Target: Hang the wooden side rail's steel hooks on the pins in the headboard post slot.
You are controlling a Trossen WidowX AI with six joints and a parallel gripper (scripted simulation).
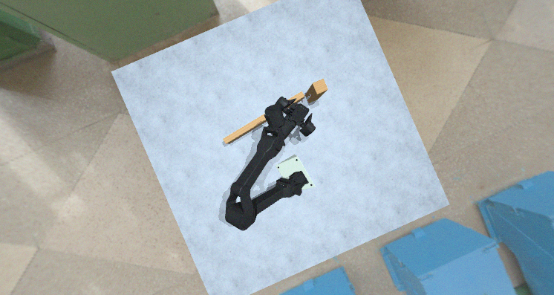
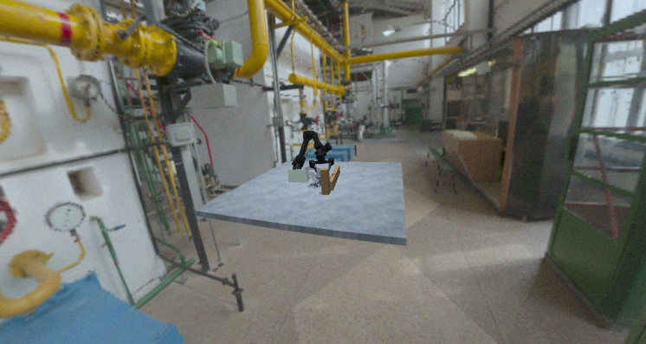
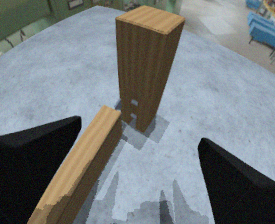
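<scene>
My gripper tip is 9 cm to the left of the wooden headboard post, 6 cm above it and 3 cm short of it.
</scene>
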